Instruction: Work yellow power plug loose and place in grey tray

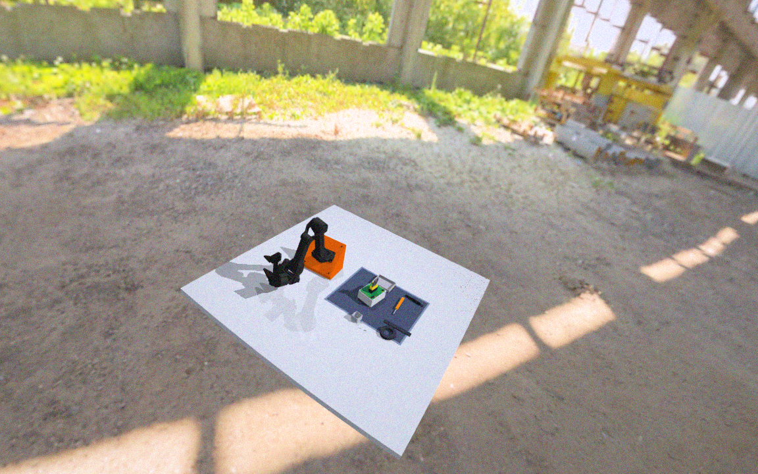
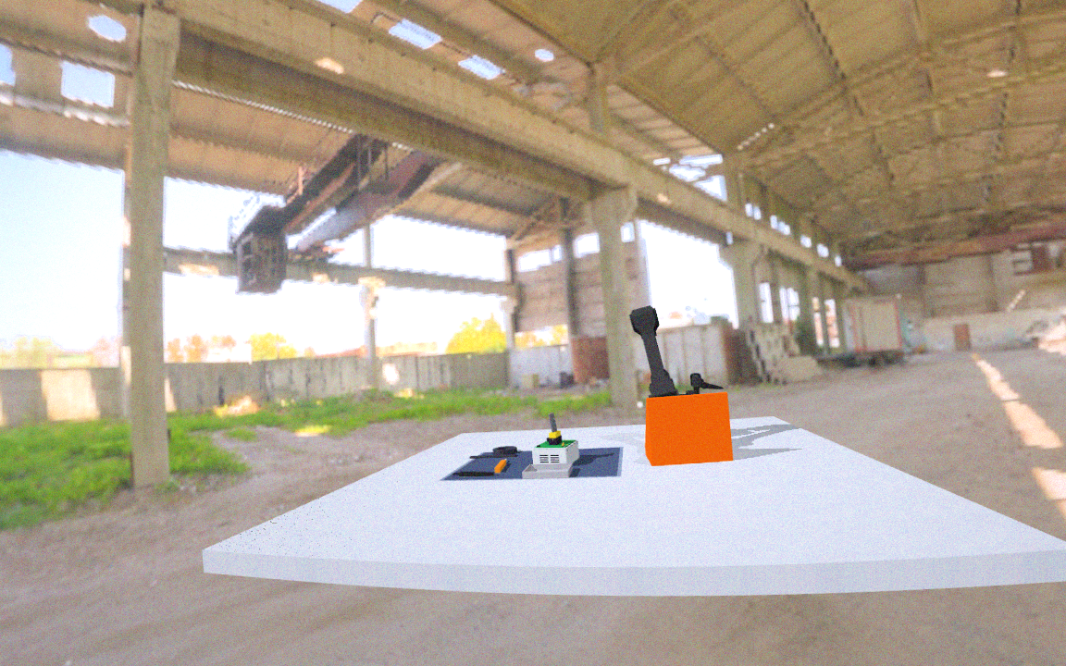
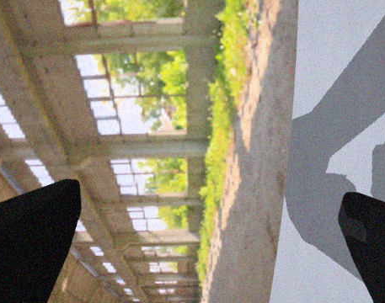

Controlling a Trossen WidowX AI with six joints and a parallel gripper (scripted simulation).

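Now: gripper tip 550 mm short of the yellow power plug, 230 mm to the right of it and 30 mm above it. Also, from my gripper tip: dark mat (600 mm ahead, 220 mm to the left, 110 mm below); then black rod (760 mm ahead, 100 mm to the left, 110 mm below).
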